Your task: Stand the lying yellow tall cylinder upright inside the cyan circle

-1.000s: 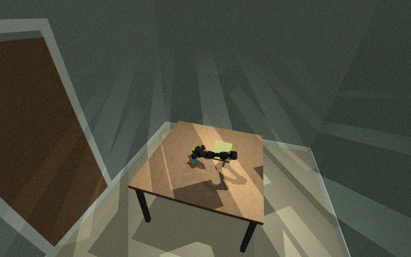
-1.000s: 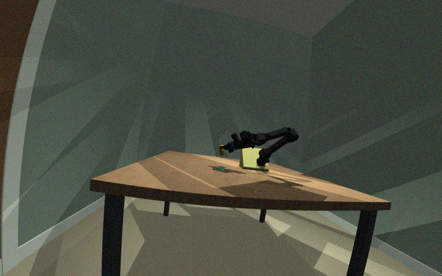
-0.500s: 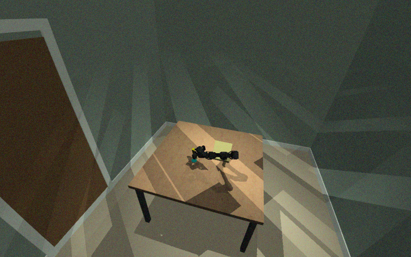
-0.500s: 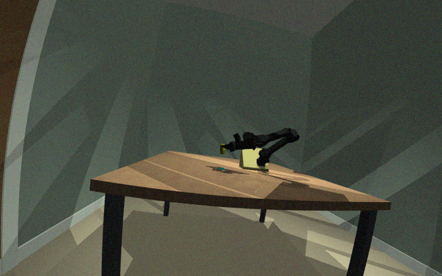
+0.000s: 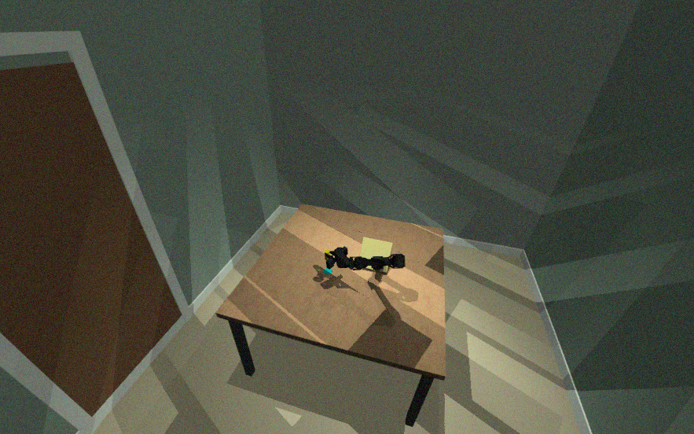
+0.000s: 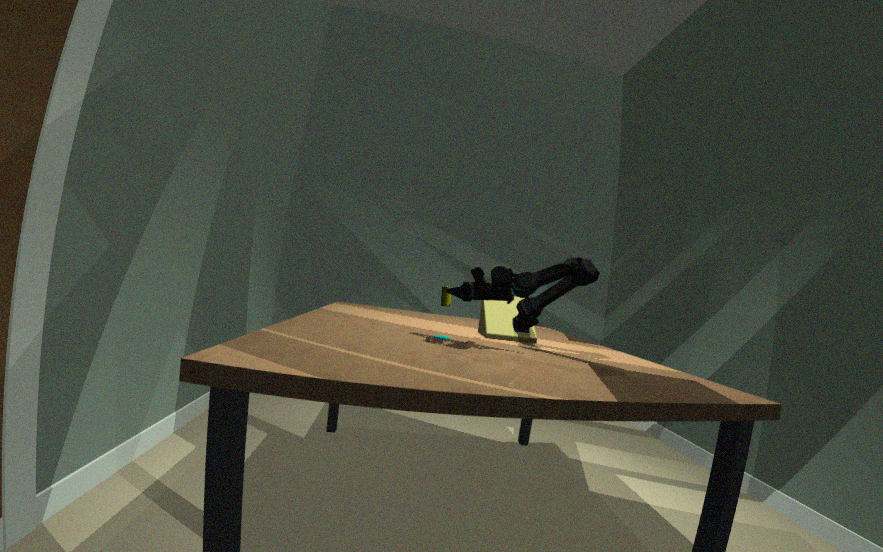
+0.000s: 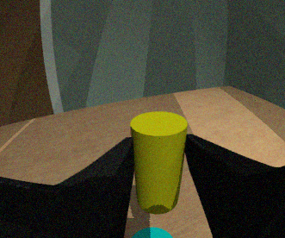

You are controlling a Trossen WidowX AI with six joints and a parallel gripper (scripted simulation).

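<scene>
Right now my gripper tip is 16 cm above the cyan circle. Round my gripper tip: yellow cylinder (2 cm below).
</scene>
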